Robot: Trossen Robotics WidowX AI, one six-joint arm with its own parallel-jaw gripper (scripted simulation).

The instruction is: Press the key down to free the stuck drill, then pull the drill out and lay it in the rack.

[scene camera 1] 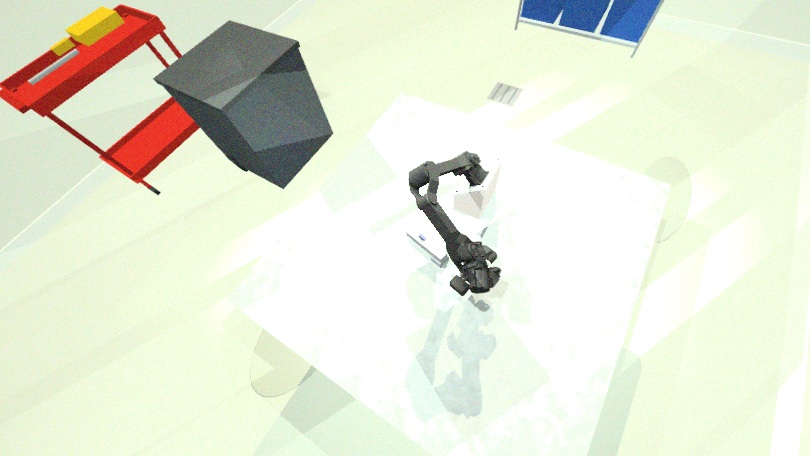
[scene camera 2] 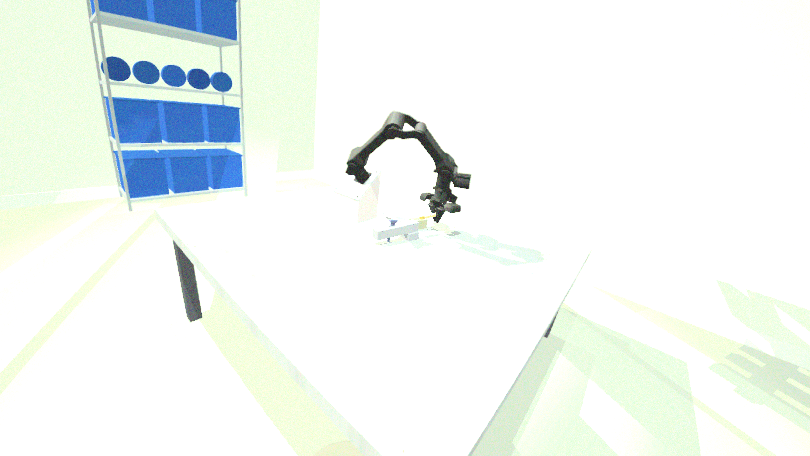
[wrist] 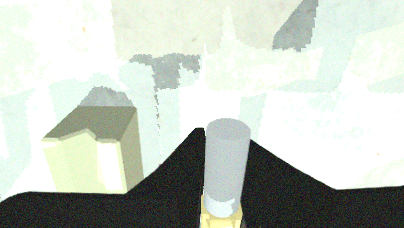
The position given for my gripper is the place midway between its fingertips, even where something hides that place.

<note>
My gripper (scene camera 2: 436, 222) holds a drill. I also see a pale holder block (scene camera 2: 408, 230).
My gripper is seen too in the wrist view (wrist: 213, 136).
</note>
